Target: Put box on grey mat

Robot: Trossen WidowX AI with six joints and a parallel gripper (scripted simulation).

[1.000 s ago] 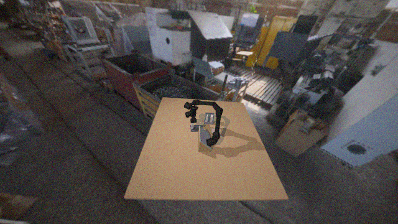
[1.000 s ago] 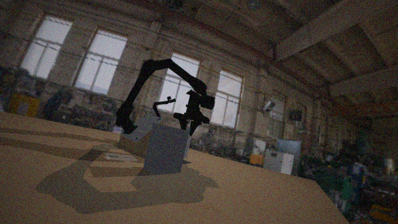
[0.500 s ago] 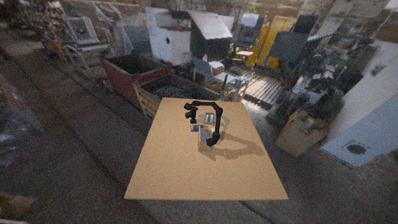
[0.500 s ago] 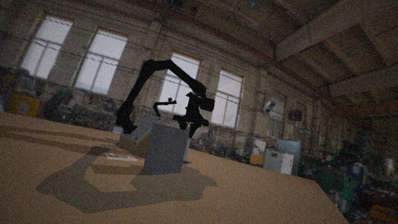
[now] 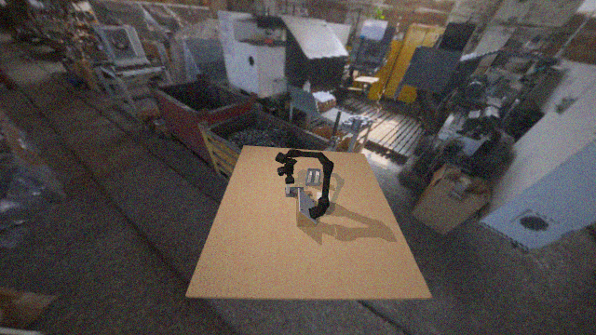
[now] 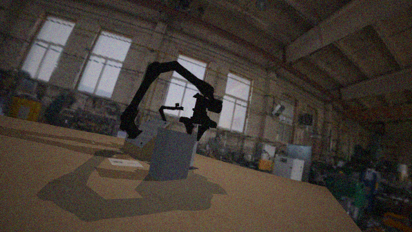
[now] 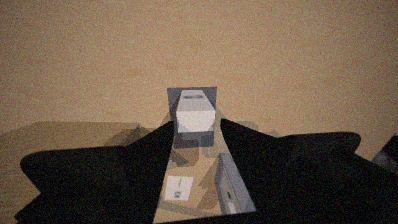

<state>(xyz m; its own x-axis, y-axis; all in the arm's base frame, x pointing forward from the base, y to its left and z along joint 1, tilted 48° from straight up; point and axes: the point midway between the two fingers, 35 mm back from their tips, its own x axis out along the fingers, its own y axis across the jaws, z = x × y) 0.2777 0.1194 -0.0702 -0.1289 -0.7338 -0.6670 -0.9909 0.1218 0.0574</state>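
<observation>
The grey mat is 12 cm below my gripper tip and 6 cm to the right of it. Also, from my gripper tip: paper (28 cm to the right, 12 cm below, 6 cm behind).
</observation>
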